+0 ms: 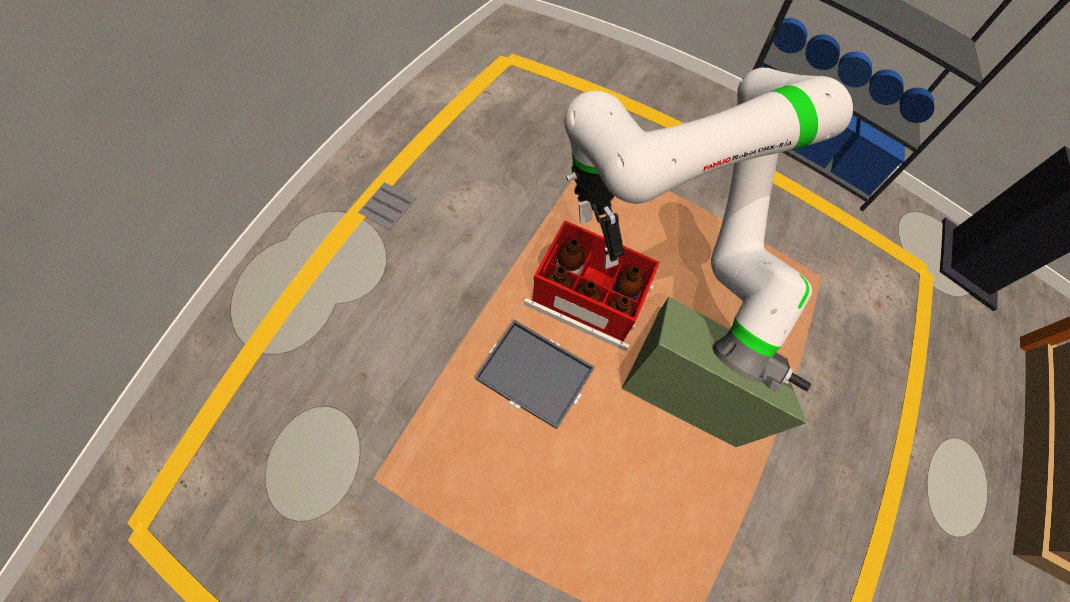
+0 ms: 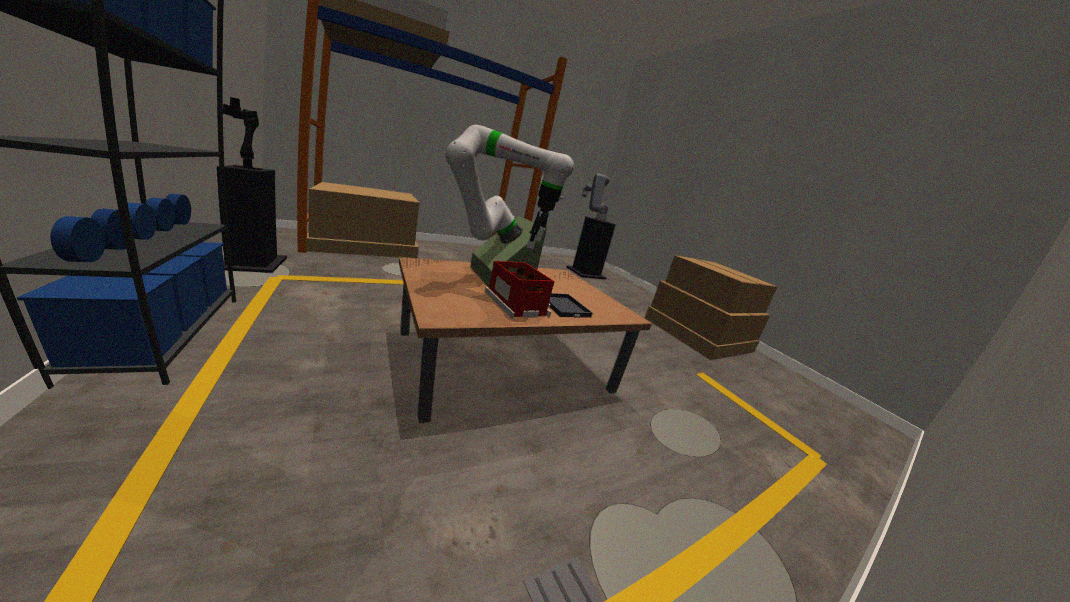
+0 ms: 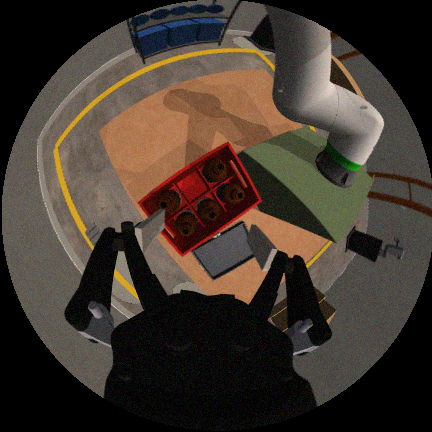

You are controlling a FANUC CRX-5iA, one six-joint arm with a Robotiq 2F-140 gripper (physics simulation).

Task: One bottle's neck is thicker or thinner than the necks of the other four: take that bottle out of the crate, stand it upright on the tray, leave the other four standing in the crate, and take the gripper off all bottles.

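Frame: origin at the arm's base, x left, y ahead, z down, level; metres.
Where they show: gripper, fingertip midpoint: (image 1: 598, 242) (image 2: 533, 244) (image 3: 207, 226); arm's base, origin of the base link: (image 1: 739, 363) (image 2: 512, 235) (image 3: 334, 169).
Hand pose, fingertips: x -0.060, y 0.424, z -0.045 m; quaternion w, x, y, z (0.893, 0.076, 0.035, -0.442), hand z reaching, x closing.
Each offset is from my fingertips to the centre of the thing. "spot": to the spot under its first point. Level surfaces: height alone.
The red crate @[dy -0.016, dx -0.017, dz +0.222 m] (image 1: 544, 293) (image 2: 527, 295) (image 3: 191, 186) stands on the table and holds several upright brown bottles. Three bottles @[dy -0.020, dx +0.030, dz +0.225 m] (image 1: 590, 290) (image 3: 208, 209) stand in the row nearer the tray. In the other row, one bottle @[dy +0.077, dx -0.055, dz +0.225 m] (image 1: 572, 256) (image 3: 168, 201) and another bottle @[dy -0.097, dx -0.074, dz +0.225 m] (image 1: 632, 280) (image 3: 217, 170) stand at the ends, with the middle compartment empty. The necks are too small to compare. The grey tray @[spot: dy -0.007, dx +0.257, dz +0.305 m] (image 1: 535, 374) (image 2: 570, 305) (image 3: 225, 250) lies beside the crate, with no bottle on it. My gripper (image 1: 598, 235) (image 3: 207, 226) is wide open and empty, above the crate and apart from the bottles.
A white rail @[dy -0.027, dx +0.081, dz +0.295 m] (image 1: 576, 324) runs along the crate's tray side. The green robot pedestal (image 1: 710, 396) (image 3: 300, 165) stands on the wooden table @[dz +0.310 m] (image 1: 598, 479) (image 2: 441, 310), close to the crate's end. Shelves with blue containers stand off the table.
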